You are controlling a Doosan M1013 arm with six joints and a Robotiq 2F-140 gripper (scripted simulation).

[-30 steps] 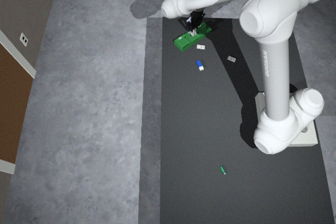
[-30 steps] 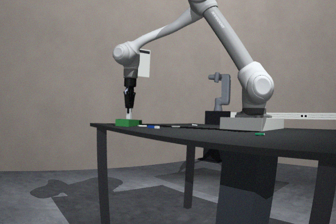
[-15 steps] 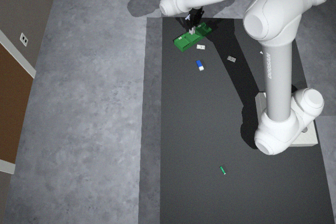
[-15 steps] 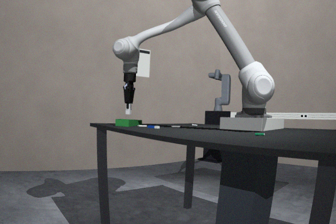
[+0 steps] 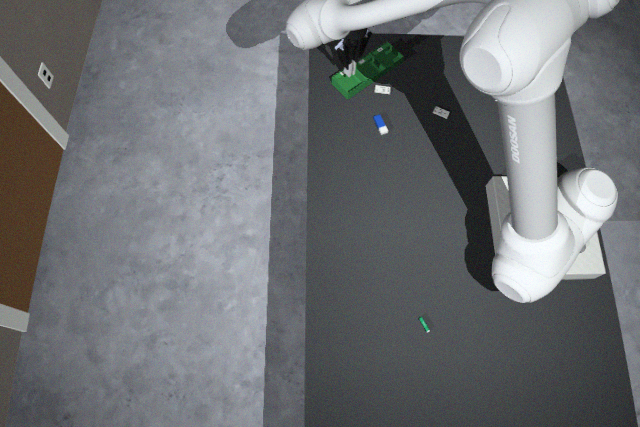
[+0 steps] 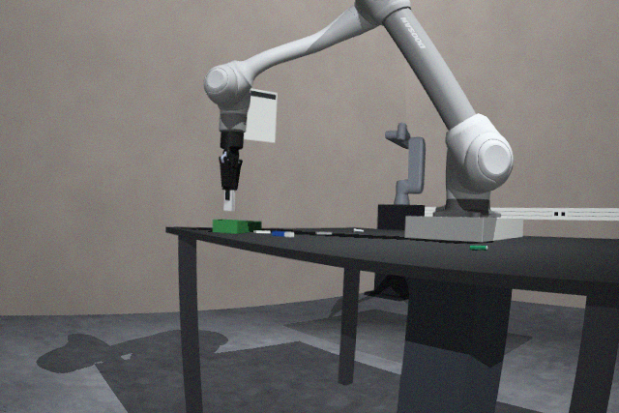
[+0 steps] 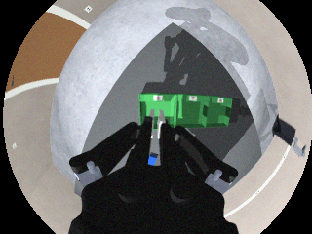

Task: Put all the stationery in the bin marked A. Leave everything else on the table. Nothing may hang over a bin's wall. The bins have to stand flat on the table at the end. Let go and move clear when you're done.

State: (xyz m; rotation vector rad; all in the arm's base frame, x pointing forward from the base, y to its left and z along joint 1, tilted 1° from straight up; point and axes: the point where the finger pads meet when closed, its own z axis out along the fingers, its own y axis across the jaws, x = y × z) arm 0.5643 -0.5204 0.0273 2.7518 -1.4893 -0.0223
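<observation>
Now: hand 160 mm to the right of the blue-and-white eraser, 100 mm past it and 100 mm above it. The rest, counted from my hand: small white screw-like piece (510 mm behind, 100 mm below, 60 mm to the left); then green marker-like stick (790 mm to the left, 180 mm behind, 100 mm below); then long green bin (80 mm below, 70 mm behind, 50 mm to the right).
</observation>
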